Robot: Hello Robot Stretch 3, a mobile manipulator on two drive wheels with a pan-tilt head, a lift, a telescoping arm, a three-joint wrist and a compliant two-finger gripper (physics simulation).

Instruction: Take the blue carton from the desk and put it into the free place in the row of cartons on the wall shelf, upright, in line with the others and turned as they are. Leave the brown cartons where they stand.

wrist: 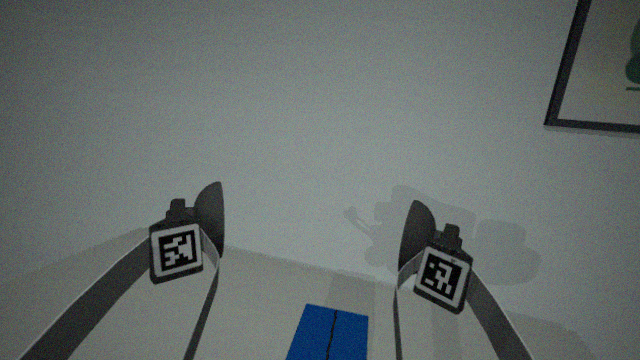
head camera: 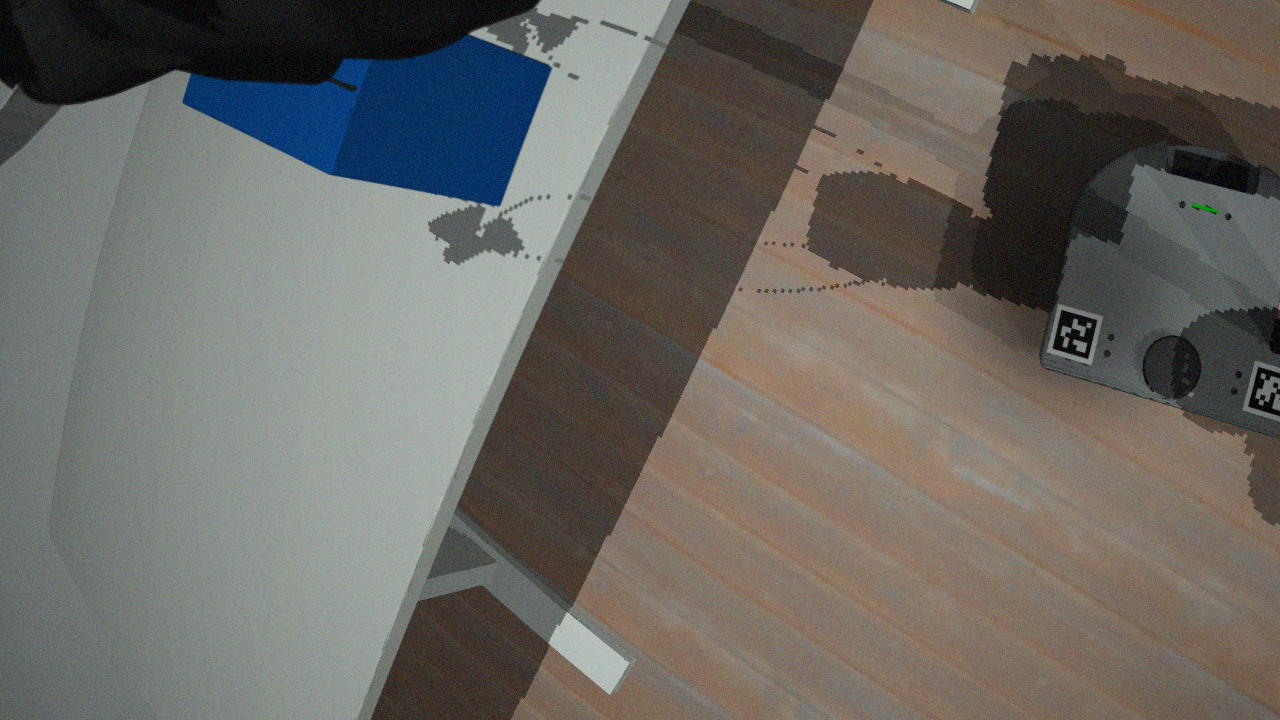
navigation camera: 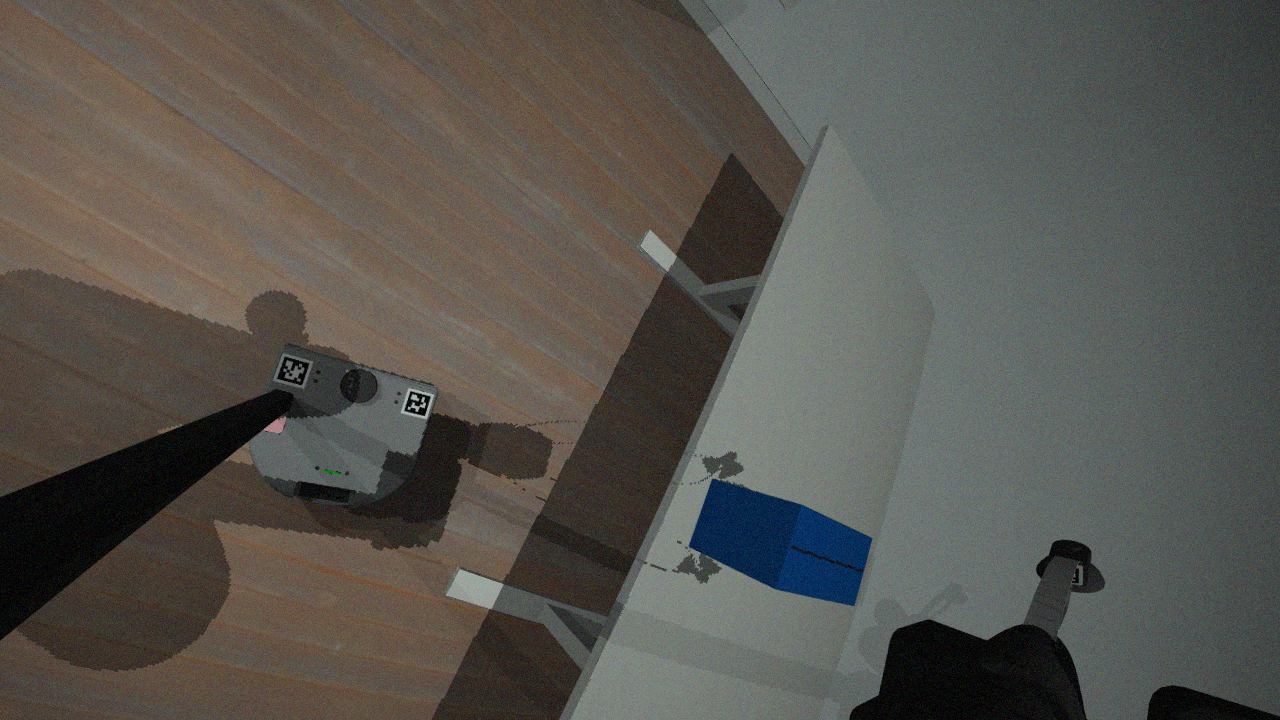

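Pixels of known places: gripper, fingertip midpoint: point(wrist: 315, 217); robot's base, origin of the base link: point(head camera: 1168, 364) point(navigation camera: 358, 384).
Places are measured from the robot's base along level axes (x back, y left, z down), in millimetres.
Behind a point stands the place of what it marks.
The blue carton point(head camera: 438, 116) {x 40, y -522, z -820 mm} point(navigation camera: 747, 537) {x 53, y -520, z -828 mm} point(wrist: 330, 337) {x 70, y -692, z -900 mm} stands on the white desk point(head camera: 313, 358) {x -193, y -732, z -720 mm} point(navigation camera: 787, 385) {x -224, y -689, z -720 mm} point(wrist: 270, 300) {x -81, y -1030, z -720 mm}. A thin dark line runs along its top. My gripper point(wrist: 315, 217) {x 26, y -418, z -1207 mm} is open, with its two fingers wide apart and no object between them. It is raised above the carton, whose top shows low in the wrist view, below and between the fingers. In the navigation view one fingertip shows at the lower right, apart from the carton. In the head view the dark wrist parts cover part of the carton. The wall shelf and the brown cartons do not show in these views.
My base point(head camera: 1163, 268) {x 107, y -38, z -160 mm} point(navigation camera: 358, 438) {x 108, y -31, z -160 mm} stands on the wooden floor beside the desk's long edge. White desk feet point(head camera: 590, 653) point(navigation camera: 474, 586) stick out under that edge. A dark picture frame point(wrist: 564, 70) {x 635, y -1136, z -1421 mm} hangs on the wall behind the desk.
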